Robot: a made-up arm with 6 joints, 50 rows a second.
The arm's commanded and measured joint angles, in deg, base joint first. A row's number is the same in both.
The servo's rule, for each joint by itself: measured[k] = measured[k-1] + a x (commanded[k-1-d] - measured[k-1]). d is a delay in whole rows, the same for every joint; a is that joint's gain. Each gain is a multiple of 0.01, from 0.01 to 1. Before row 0 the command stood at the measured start. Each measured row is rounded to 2 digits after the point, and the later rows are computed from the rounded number. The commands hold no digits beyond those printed.
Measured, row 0:
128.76, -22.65, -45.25, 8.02, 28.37, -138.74
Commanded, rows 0 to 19:
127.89, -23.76, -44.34, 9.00, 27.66, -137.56
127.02, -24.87, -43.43, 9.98, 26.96, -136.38
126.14, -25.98, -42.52, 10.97, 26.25, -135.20
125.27, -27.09, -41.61, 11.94, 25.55, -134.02
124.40, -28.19, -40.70, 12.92, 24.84, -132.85
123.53, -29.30, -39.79, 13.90, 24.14, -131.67
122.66, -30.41, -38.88, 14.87, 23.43, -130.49
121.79, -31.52, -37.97, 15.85, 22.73, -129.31
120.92, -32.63, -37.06, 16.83, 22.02, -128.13
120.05, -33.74, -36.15, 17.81, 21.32, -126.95
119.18, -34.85, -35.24, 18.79, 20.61, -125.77
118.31, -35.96, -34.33, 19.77, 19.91, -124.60
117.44, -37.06, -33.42, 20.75, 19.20, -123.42
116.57, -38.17, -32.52, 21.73, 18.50, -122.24
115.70, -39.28, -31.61, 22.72, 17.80, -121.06
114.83, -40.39, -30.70, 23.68, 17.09, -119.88
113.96, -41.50, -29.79, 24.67, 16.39, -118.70
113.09, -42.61, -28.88, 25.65, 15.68, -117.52
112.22, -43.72, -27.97, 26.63, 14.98, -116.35
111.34, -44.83, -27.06, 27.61, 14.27, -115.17
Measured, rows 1 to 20:
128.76, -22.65, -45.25, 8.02, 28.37, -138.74
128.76, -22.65, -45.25, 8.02, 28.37, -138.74
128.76, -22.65, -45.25, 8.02, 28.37, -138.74
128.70, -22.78, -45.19, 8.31, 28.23, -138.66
128.58, -23.03, -45.07, 8.81, 27.98, -138.50
128.41, -23.38, -44.89, 9.46, 27.63, -138.27
128.19, -23.83, -44.66, 10.20, 27.21, -137.97
127.92, -24.35, -44.38, 11.02, 26.74, -137.61
127.61, -24.94, -44.06, 11.88, 26.22, -137.19
127.26, -25.60, -43.70, 12.78, 25.66, -136.72
126.88, -26.31, -43.30, 13.70, 25.07, -136.20
126.46, -27.07, -42.86, 14.64, 24.46, -135.64
126.01, -27.87, -42.39, 15.59, 23.83, -135.03
125.53, -28.71, -41.89, 16.55, 23.19, -134.38
125.02, -29.58, -41.36, 17.52, 22.53, -133.70
124.49, -30.48, -40.80, 18.49, 21.86, -132.98
123.94, -31.40, -40.22, 19.46, 21.19, -132.23
123.36, -32.35, -39.62, 20.44, 20.51, -131.45
122.76, -33.31, -39.00, 21.41, 19.83, -130.64
122.14, -34.29, -38.36, 22.39, 19.14, -129.80
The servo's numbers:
d 3
a 0.07 0.12 0.07 0.30 0.20 0.07

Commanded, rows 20 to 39:
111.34, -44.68, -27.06, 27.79, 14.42, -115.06
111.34, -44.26, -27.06, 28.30, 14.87, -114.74
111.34, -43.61, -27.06, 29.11, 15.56, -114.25
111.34, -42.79, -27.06, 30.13, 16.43, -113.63
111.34, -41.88, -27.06, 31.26, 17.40, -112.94
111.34, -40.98, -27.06, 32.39, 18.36, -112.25
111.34, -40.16, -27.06, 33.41, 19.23, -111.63
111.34, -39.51, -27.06, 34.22, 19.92, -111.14
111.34, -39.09, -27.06, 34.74, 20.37, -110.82
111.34, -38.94, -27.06, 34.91, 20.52, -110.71
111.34, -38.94, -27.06, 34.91, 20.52, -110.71
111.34, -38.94, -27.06, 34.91, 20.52, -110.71
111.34, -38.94, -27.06, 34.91, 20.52, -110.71
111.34, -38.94, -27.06, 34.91, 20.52, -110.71
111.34, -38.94, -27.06, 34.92, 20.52, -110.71
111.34, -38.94, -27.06, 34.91, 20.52, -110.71
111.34, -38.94, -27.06, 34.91, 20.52, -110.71
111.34, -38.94, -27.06, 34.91, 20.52, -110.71
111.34, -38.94, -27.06, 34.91, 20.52, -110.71
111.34, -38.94, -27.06, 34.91, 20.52, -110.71
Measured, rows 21 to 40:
121.51, -35.29, -37.70, 23.37, 18.45, -128.94
120.86, -36.30, -37.02, 24.35, 17.76, -128.06
120.19, -37.32, -36.32, 25.33, 17.06, -127.16
119.57, -38.20, -35.67, 26.07, 16.53, -126.31
118.99, -38.93, -35.07, 26.74, 16.20, -125.50
118.45, -39.49, -34.51, 27.45, 16.07, -124.71
117.95, -39.89, -33.99, 28.25, 16.14, -123.93
117.49, -40.13, -33.50, 29.15, 16.39, -123.16
117.06, -40.23, -33.05, 30.12, 16.78, -122.40
116.66, -40.22, -32.63, 31.11, 17.27, -121.65
116.29, -40.13, -32.24, 32.04, 17.80, -120.91
115.94, -40.01, -31.88, 32.85, 18.31, -120.20
115.62, -39.88, -31.54, 33.47, 18.75, -119.54
115.32, -39.77, -31.23, 33.90, 19.10, -118.92
115.04, -39.67, -30.94, 34.20, 19.38, -118.35
114.78, -39.58, -30.67, 34.41, 19.61, -117.82
114.54, -39.50, -30.42, 34.56, 19.79, -117.32
114.32, -39.43, -30.18, 34.67, 19.94, -116.86
114.11, -39.37, -29.96, 34.74, 20.06, -116.43
113.92, -39.32, -29.76, 34.79, 20.15, -116.03

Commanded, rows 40 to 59:
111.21, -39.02, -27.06, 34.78, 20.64, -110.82
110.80, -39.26, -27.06, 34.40, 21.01, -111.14
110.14, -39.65, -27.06, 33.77, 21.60, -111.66
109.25, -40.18, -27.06, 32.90, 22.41, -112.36
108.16, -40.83, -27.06, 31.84, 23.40, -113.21
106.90, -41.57, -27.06, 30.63, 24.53, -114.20
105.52, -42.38, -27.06, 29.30, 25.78, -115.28
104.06, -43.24, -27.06, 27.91, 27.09, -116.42
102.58, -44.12, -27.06, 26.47, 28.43, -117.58
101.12, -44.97, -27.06, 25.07, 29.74, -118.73
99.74, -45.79, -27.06, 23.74, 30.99, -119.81
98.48, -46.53, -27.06, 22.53, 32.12, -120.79
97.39, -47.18, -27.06, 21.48, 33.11, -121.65
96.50, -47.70, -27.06, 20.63, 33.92, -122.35
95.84, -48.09, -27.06, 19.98, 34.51, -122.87
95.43, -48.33, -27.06, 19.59, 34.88, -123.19
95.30, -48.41, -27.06, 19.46, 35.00, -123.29
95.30, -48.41, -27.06, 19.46, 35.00, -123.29
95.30, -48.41, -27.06, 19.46, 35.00, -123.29
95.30, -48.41, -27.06, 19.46, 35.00, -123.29
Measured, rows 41 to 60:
113.74, -39.27, -29.57, 34.83, 20.22, -115.66
113.57, -39.23, -29.39, 34.85, 20.28, -115.31
113.41, -39.20, -29.23, 34.87, 20.33, -114.99
113.26, -39.18, -29.08, 34.84, 20.39, -114.70
113.09, -39.19, -28.94, 34.71, 20.51, -114.45
112.88, -39.25, -28.81, 34.43, 20.73, -114.25
112.63, -39.36, -28.69, 33.97, 21.07, -114.12
112.32, -39.54, -28.58, 33.33, 21.54, -114.06
111.94, -39.78, -28.47, 32.52, 22.14, -114.07
111.49, -40.09, -28.37, 31.55, 22.87, -114.15
110.97, -40.47, -28.28, 30.46, 23.71, -114.31
110.38, -40.91, -28.19, 29.26, 24.65, -114.54
109.73, -41.40, -28.11, 28.00, 25.67, -114.83
109.03, -41.93, -28.04, 26.72, 26.73, -115.18
108.29, -42.48, -27.97, 25.46, 27.81, -115.57
107.53, -43.04, -27.91, 24.27, 28.87, -116.00
106.76, -43.60, -27.85, 23.18, 29.88, -116.44
106.00, -44.14, -27.79, 22.22, 30.81, -116.89
105.26, -44.64, -27.74, 21.43, 31.62, -117.33
104.56, -45.09, -27.69, 20.84, 32.30, -117.75

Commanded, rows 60 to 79:
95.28, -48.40, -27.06, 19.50, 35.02, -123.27
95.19, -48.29, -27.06, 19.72, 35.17, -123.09
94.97, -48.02, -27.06, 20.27, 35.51, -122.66
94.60, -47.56, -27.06, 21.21, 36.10, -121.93
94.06, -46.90, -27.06, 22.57, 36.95, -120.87
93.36, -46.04, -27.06, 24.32, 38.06, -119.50
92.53, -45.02, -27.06, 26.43, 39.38, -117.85
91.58, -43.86, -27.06, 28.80, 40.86, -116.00
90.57, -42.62, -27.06, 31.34, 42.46, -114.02
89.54, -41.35, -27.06, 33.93, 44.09, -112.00
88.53, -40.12, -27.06, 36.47, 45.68, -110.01
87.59, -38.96, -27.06, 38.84, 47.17, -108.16
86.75, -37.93, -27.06, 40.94, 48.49, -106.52
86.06, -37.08, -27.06, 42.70, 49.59, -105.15
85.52, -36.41, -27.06, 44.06, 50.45, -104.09
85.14, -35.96, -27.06, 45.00, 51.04, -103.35
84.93, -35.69, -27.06, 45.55, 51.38, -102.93
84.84, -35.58, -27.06, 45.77, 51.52, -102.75
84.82, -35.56, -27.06, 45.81, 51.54, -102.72
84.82, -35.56, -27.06, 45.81, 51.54, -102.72
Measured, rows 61 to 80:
103.91, -45.49, -27.65, 20.43, 32.84, -118.14
103.31, -45.84, -27.61, 20.14, 33.27, -118.50
102.75, -46.15, -27.57, 19.94, 33.62, -118.84
102.23, -46.42, -27.53, 19.81, 33.90, -119.15
101.74, -46.64, -27.50, 19.78, 34.15, -119.43
101.27, -46.81, -27.47, 19.93, 34.42, -119.66
100.80, -46.90, -27.44, 20.31, 34.76, -119.82
100.33, -46.90, -27.41, 20.99, 35.20, -119.89
99.84, -46.80, -27.39, 21.99, 35.77, -119.86
99.33, -46.59, -27.37, 23.32, 36.49, -119.72
98.79, -46.26, -27.35, 24.96, 37.36, -119.46
98.21, -45.82, -27.33, 26.87, 38.38, -119.08
97.60, -45.28, -27.31, 28.99, 39.52, -118.58
96.97, -44.66, -27.29, 31.23, 40.75, -117.98
96.31, -43.98, -27.27, 33.51, 42.03, -117.29
95.64, -43.25, -27.26, 35.74, 43.32, -116.54
94.97, -42.51, -27.25, 37.83, 44.57, -115.74
94.31, -41.78, -27.24, 39.70, 45.75, -114.92
93.67, -41.08, -27.23, 41.29, 46.81, -114.11
93.06, -40.43, -27.22, 42.57, 47.72, -113.33

